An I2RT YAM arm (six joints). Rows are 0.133 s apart.
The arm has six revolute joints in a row. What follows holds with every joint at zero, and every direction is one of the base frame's.
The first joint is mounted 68 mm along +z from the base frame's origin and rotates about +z.
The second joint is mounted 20 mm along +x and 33.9 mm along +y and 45.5 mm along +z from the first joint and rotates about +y.
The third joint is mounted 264 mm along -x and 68.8 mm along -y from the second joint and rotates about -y.
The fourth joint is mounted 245 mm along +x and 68.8 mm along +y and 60 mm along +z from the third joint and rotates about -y.
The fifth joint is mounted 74 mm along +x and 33.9 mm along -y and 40.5 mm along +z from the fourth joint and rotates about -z.
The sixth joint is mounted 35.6 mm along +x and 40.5 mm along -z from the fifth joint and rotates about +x.
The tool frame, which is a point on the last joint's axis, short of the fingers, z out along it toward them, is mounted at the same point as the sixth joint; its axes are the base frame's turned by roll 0, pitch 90 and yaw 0 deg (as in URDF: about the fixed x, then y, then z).
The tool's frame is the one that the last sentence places.
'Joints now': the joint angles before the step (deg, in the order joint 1, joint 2, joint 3, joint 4, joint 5, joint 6). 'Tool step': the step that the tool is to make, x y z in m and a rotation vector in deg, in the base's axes. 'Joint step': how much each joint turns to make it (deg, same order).
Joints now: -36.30 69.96 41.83 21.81 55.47 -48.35
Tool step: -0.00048 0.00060 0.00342 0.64 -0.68 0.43
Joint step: 0.00 -0.53 0.89 -2.48 -0.53 1.51
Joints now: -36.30 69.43 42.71 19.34 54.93 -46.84
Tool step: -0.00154 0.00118 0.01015 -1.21 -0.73 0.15
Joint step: 0.00 -0.96 0.97 0.17 -0.09 -0.97
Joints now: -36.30 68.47 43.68 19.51 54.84 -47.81
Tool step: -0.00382 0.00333 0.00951 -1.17 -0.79 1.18
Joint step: 0.00 -1.76 0.35 0.00 -1.14 -0.96
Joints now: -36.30 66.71 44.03 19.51 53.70 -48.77
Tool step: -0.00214 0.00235 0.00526 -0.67 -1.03 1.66
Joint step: 0.00 -1.14 0.09 0.00 -1.66 -0.01
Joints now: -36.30 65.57 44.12 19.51 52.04 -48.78
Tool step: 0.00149 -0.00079 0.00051 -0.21 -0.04 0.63
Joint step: 0.00 0.34 0.17 0.54 -0.62 -0.27
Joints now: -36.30 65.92 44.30 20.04 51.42 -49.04
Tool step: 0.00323 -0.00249 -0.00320 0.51 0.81 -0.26
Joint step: 0.00 1.14 0.26 0.00 0.26 -0.10
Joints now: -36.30 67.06 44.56 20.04 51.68 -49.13
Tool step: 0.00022 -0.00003 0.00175 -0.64 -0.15 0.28
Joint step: 0.00 0.00 0.00 1.05 -0.26 -0.70
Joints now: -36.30 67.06 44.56 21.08 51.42 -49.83
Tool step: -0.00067 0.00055 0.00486 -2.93 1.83 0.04
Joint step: 0.00 -0.09 -0.70 5.18 -0.09 -5.52
